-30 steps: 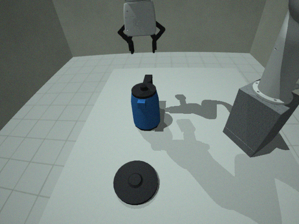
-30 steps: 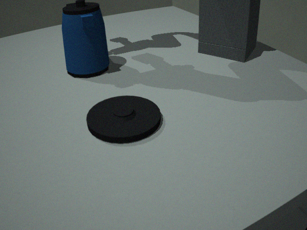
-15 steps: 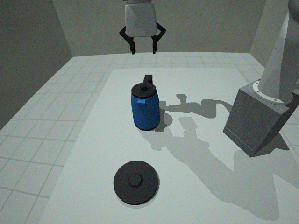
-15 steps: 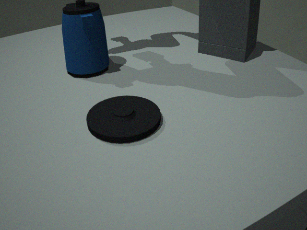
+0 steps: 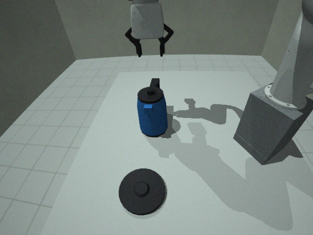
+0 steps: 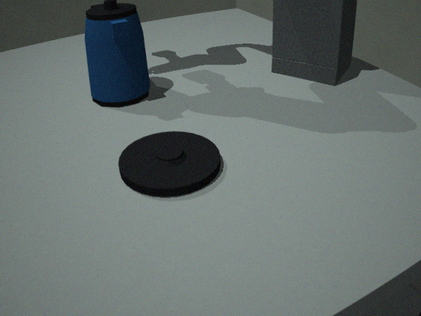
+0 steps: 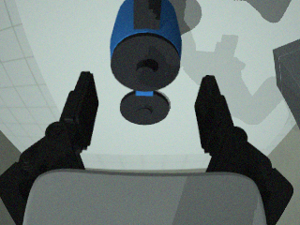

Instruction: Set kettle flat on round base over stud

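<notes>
Now: the blue kettle 10 mm ahead of my hand, 30 mm to the left of it and 210 mm below it. Also, from my hand: round black base (80 mm ahead, 350 mm to the left, 300 mm below).
</notes>
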